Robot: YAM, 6 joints.
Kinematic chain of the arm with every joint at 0, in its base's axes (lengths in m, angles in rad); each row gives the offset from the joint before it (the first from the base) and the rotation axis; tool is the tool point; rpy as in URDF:
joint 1: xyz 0 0 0.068 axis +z
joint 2: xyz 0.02 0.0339 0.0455 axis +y
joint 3: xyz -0.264 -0.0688 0 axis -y
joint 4: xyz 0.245 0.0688 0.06 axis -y
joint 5: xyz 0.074 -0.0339 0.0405 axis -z
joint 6: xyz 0.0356 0 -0.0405 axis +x
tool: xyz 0 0 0 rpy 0 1.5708 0
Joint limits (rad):
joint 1: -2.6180..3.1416
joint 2: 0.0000..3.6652
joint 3: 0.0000..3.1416
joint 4: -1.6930..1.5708
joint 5: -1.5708..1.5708
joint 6: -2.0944..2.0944
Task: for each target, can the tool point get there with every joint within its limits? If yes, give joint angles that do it. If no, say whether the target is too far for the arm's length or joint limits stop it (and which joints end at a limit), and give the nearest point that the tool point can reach.
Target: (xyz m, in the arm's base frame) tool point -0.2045 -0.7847 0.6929
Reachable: no: too far | nearest point -0.1324 -0.5079 0.4833 | short by 0.355 m
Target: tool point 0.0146 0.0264 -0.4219
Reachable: no: joint limits stop it (at a limit: joint 2) | nearest point 0.0369 0.0668 -0.3367 | short by 0.097 m
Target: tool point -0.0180 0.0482 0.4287
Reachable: yes | joints 2.0417 0.4960 1.1669 -0.7601 0.1627 0.8858
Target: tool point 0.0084 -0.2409 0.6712
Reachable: yes | joints -1.6493 1.7217 2.5766 -0.0097 -0.8730 1.1423
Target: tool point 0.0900 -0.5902 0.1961
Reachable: yes | joints -1.3762 2.9185 2.5014 1.1872 0.8103 1.5421
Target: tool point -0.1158 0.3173 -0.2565
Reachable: yes | joints 1.8365 3.3773 2.0165 -0.7607 -0.9270 -1.5365
